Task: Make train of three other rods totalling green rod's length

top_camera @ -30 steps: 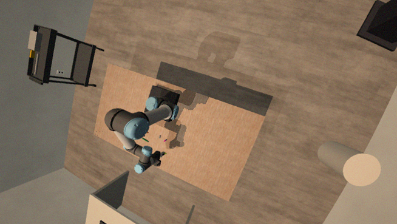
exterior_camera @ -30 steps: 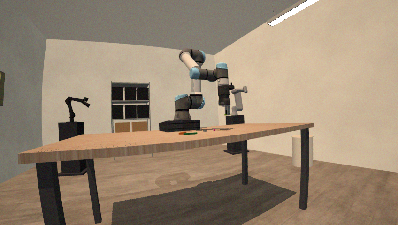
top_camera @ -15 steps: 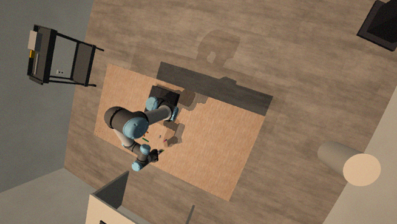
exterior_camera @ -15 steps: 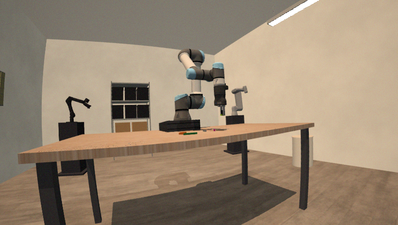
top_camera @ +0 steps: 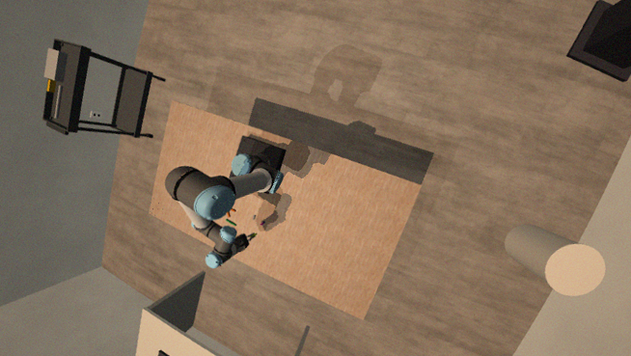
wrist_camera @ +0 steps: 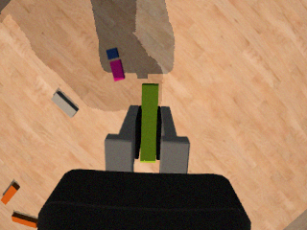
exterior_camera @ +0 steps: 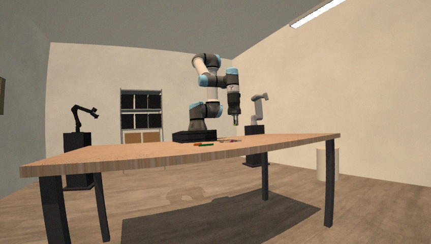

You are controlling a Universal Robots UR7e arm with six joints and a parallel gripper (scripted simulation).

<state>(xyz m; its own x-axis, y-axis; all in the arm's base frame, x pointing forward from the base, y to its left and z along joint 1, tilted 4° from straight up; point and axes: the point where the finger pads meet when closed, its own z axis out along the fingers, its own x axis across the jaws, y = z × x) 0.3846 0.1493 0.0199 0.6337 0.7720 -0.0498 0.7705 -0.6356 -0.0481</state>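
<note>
My hand is 110 mm above the magenta rod, 40 mm past it and 10 mm to the left of it. The rest, counted from my hand: lime rod: 10 mm below; small blue rod: 110 mm below, 60 mm behind; grey rod: 110 mm below, 80 mm to the right, 50 mm behind.
</note>
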